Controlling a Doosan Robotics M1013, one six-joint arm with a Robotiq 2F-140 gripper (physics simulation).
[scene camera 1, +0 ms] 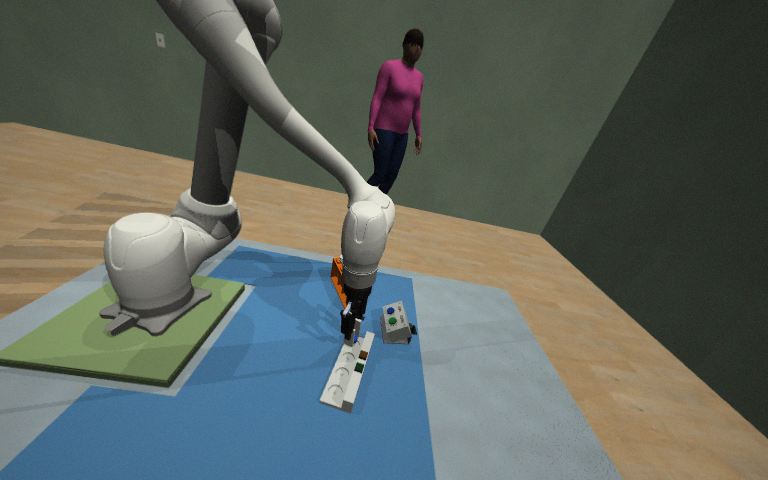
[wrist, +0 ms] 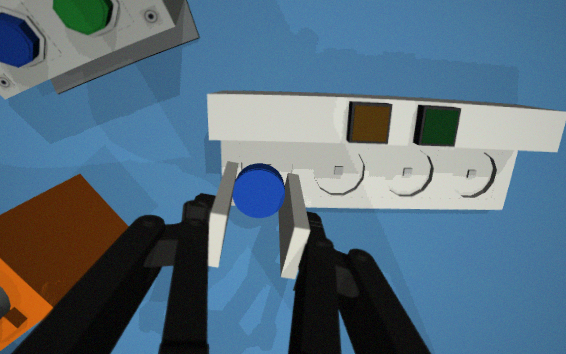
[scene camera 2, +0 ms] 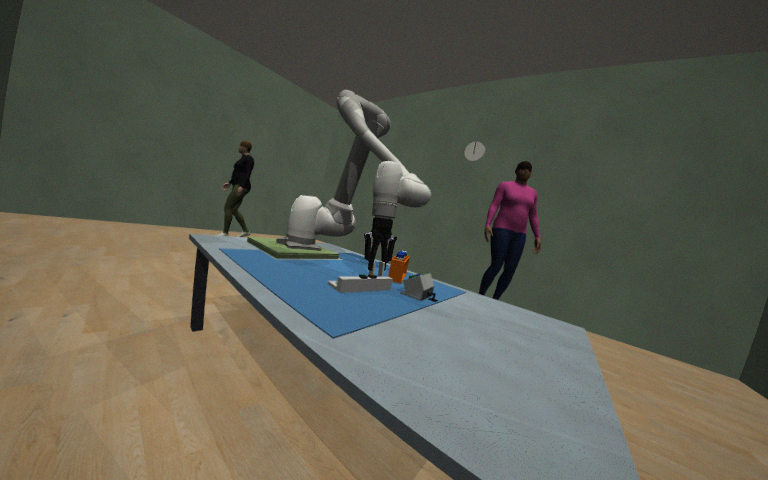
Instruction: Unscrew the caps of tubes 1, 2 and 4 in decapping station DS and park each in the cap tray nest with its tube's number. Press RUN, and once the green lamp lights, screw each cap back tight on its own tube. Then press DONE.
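Pixels of known places: gripper, fingertip midpoint: (scene camera 1: 351, 339) (wrist: 259, 187); arm's base, origin of the base link: (scene camera 1: 161, 304) (scene camera 2: 299, 245).
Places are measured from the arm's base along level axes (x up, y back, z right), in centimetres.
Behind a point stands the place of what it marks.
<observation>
My gripper (scene camera 1: 351, 332) @[x -0.5, y -55.5, z -10.3 cm] (scene camera 2: 377, 270) @[x -0.5, y -55.5, z -10.3 cm] (wrist: 259, 187) @[x -0.5, y -55.5, z -10.3 cm] is shut on a blue cap (wrist: 259, 192) @[x 0.8, y -55.7, z -10.1 cm], held at the leftmost nest of the white cap tray (scene camera 2: 362, 284) @[x 0.0, y -62.0, z 0.6 cm] (wrist: 280, 117) @[x 1.9, y -60.7, z -9.0 cm] in the wrist view. Whether it touches the nest is hidden. The other three nests are empty. The amber lamp (scene camera 1: 363, 354) @[x 2.7, y -60.6, z -4.0 cm] (wrist: 370, 122) @[x 2.7, y -60.7, z -4.1 cm] and green lamp (scene camera 1: 359, 367) @[x 2.8, y -60.8, z 0.2 cm] (wrist: 438, 126) @[x 2.7, y -60.8, z -0.2 cm] look dark. The orange decapping station (scene camera 1: 338, 276) (scene camera 2: 398, 270) @[x 2.8, y -53.6, z -23.4 cm] (wrist: 30, 305) @[x 6.9, y -50.6, z -22.6 cm] stands behind the gripper, with blue on top (scene camera 2: 401, 254) @[x 9.5, y -51.9, z -24.9 cm]; its tubes are mostly hidden. Blue RUN (scene camera 1: 390, 310) @[x 4.3, y -64.4, z -22.6 cm] (wrist: 17, 40) @[x 4.3, y -64.5, z -22.1 cm] and green DONE (scene camera 1: 392, 320) @[x 4.4, y -65.9, z -18.4 cm] (wrist: 82, 12) @[x 4.2, y -65.7, z -18.5 cm] buttons are beside the tray.
The grey button box (scene camera 1: 399, 329) @[x 4.1, y -68.8, z -15.9 cm] (scene camera 2: 419, 286) @[x 2.1, y -71.7, z -16.9 cm] (wrist: 132, 37) @[x 2.4, y -64.7, z -16.9 cm] stands near the tray's nest end where the gripper is. The arm base stands on a green board (scene camera 1: 141, 359) @[x 0.0, y -11.2, z 15.0 cm] (scene camera 2: 271, 247) @[x 0.0, y -10.9, z 17.6 cm]. People (scene camera 1: 396, 96) (scene camera 2: 515, 206) (scene camera 2: 242, 172) stand beyond the table.
</observation>
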